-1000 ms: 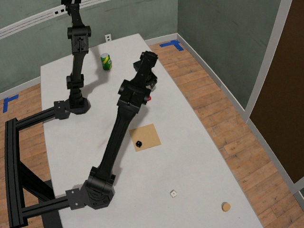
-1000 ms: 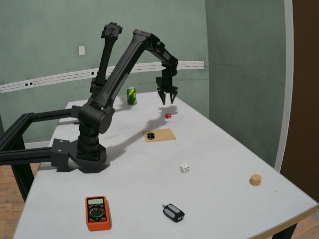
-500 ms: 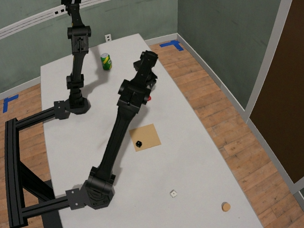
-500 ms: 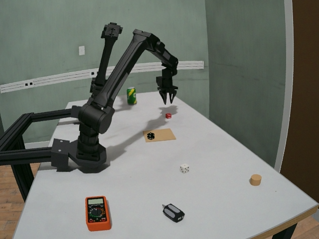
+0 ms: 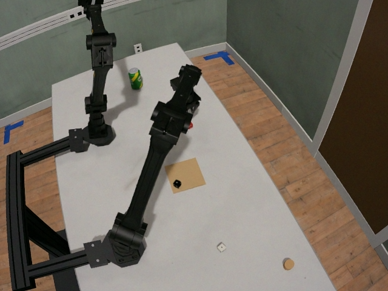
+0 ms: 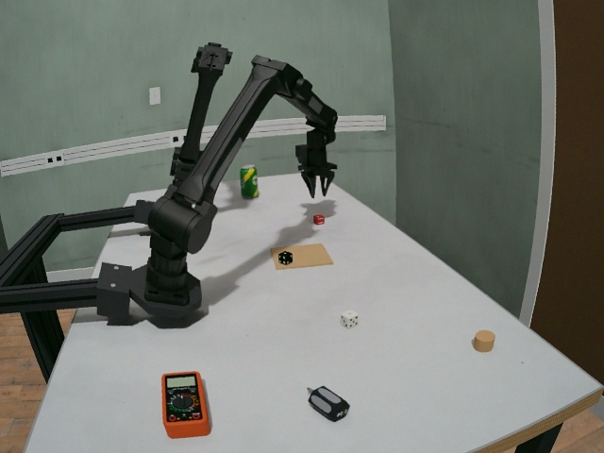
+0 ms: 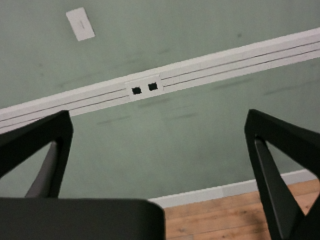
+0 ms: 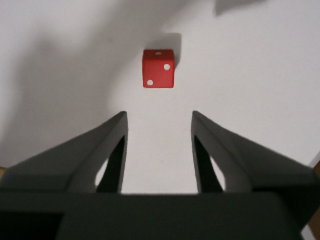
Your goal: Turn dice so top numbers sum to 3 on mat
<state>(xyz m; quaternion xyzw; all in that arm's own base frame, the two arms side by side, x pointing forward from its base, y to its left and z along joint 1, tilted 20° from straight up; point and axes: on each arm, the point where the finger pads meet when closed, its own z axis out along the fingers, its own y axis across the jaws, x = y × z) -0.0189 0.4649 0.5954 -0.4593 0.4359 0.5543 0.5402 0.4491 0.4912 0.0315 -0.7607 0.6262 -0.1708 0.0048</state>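
Right now my right hand is 8 cm above the red die. The rest, counted from my right hand: black device 20 cm behind, 84 cm to the right, 7 cm below; then tan mat 11 cm behind, 24 cm to the right, 9 cm below; then cork cylinder 12 cm ahead, 78 cm to the right, 8 cm below.
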